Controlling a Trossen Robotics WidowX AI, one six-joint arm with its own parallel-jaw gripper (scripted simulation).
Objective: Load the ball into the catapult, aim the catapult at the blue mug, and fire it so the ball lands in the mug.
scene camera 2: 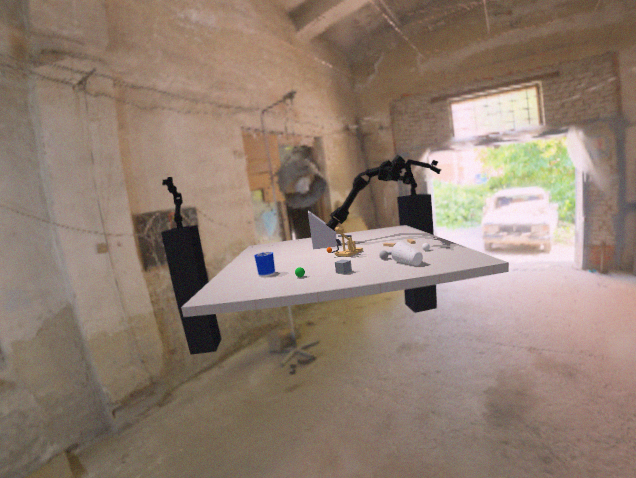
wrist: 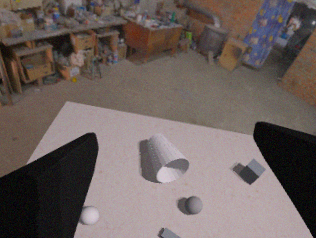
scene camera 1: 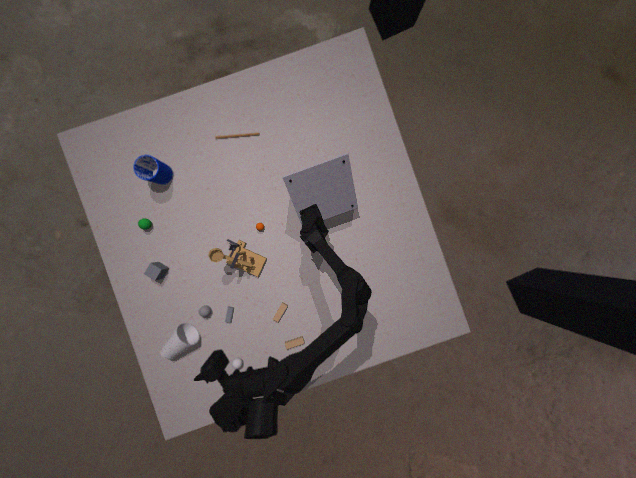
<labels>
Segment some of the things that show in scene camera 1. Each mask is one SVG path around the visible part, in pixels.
My gripper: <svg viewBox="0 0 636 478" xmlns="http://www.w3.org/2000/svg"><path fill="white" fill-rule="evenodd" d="M218 349L218 351L212 352L200 368L201 373L194 378L194 381L205 380L208 383L214 382L217 379L223 388L224 394L211 405L209 412L215 424L224 433L227 431L232 433L237 432L241 426L245 426L249 404L251 401L254 401L254 397L250 396L247 389L247 379L253 368L248 367L246 372L240 372L238 369L229 376L225 369L230 362L223 349Z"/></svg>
A wooden catapult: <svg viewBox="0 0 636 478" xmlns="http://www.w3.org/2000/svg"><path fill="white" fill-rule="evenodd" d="M210 250L208 256L211 261L217 263L222 259L227 259L226 263L231 264L230 268L237 267L257 277L260 275L267 259L245 249L246 243L241 240L235 243L227 239L228 242L232 243L229 248L231 250L229 256L224 255L223 251L219 248Z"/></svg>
A blue mug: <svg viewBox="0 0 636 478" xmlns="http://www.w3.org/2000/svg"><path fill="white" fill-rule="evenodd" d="M137 158L134 170L140 179L160 185L167 185L172 181L174 176L172 169L160 162L159 159L147 154Z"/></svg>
A white cup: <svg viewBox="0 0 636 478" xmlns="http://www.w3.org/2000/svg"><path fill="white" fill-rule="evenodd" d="M193 325L181 323L177 326L177 329L161 349L161 355L164 359L171 360L198 342L199 333Z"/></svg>
</labels>
